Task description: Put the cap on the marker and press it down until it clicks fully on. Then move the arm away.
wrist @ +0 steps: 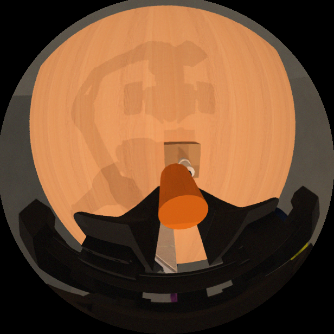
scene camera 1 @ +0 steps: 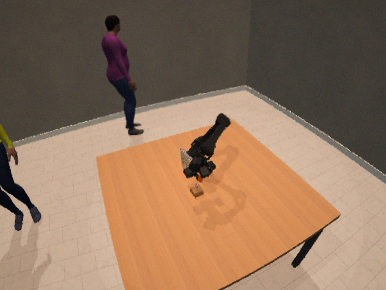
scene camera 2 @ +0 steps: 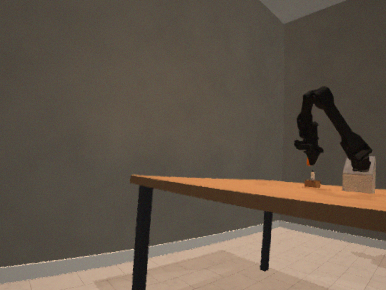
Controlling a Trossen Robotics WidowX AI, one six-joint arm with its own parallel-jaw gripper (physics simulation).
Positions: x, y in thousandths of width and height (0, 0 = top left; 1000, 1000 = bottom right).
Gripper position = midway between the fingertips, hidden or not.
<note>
In view: my gripper (wrist: 525, 567), an orange cap (wrist: 543, 615) and a brown block (wrist: 570, 451).
</note>
